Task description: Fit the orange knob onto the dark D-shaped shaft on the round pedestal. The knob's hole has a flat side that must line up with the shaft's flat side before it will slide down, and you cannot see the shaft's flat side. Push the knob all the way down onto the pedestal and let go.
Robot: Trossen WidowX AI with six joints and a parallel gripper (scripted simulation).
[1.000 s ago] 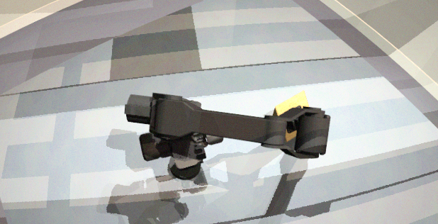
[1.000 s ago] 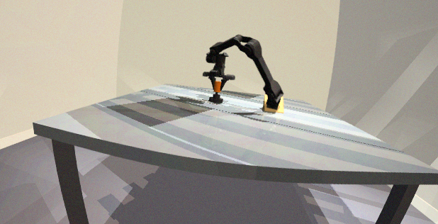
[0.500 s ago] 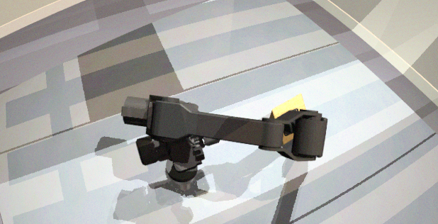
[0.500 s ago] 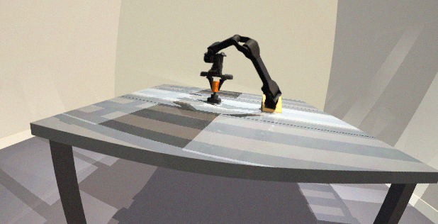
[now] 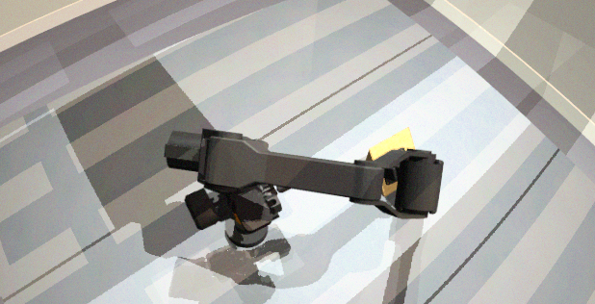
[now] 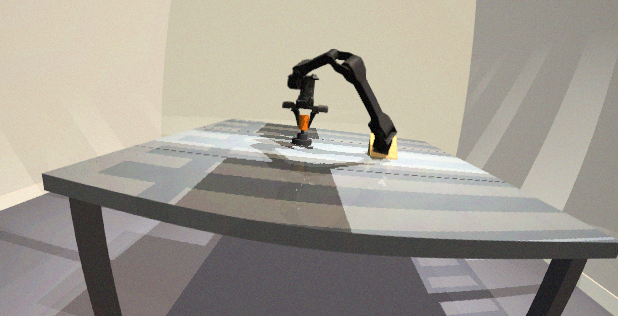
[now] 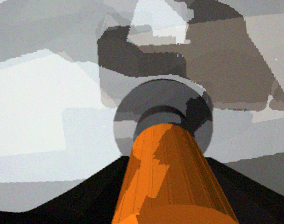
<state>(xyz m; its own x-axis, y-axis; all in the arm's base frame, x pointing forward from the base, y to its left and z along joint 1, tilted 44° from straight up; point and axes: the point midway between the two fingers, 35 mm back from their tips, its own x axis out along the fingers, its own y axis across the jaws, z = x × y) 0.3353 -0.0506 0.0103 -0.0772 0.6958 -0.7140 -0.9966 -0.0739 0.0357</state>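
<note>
My gripper tip is now 20 mm below the orange knob. Round my gripper tip: pedestal (40 mm below).
</note>
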